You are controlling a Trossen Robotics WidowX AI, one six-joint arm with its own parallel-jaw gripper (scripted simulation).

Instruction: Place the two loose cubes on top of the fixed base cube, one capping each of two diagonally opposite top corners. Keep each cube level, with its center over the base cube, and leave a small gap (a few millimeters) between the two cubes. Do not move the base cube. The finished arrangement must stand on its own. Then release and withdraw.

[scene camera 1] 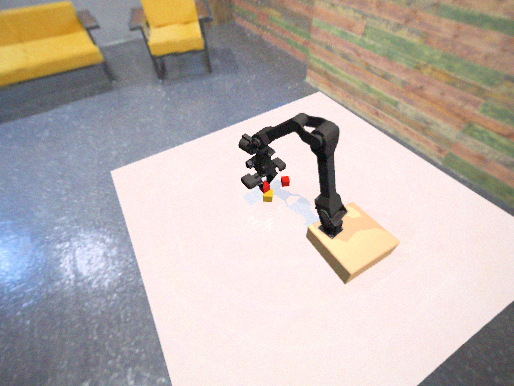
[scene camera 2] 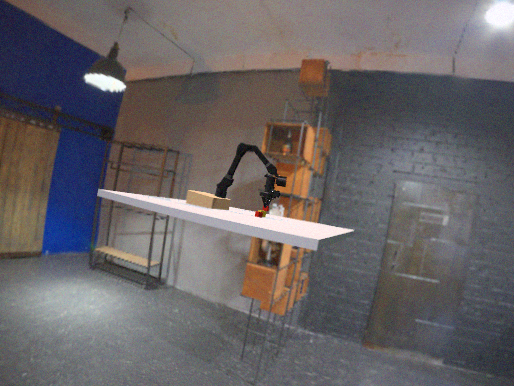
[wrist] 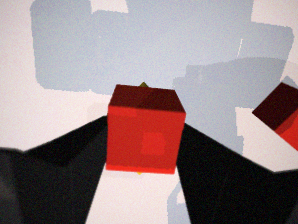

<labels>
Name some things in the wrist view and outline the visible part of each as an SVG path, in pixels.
The gripper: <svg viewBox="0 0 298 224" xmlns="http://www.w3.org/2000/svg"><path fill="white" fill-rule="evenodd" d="M184 123L176 167L190 224L298 224L298 169L274 172L251 159L239 155L218 141ZM107 116L99 117L63 136L32 149L23 151L18 148L0 147L0 224L86 224L107 159Z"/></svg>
A red cube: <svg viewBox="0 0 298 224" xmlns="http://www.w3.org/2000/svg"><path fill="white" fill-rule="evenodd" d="M117 84L108 104L108 140L105 170L174 175L181 134L186 118L186 111L175 90Z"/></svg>
</labels>
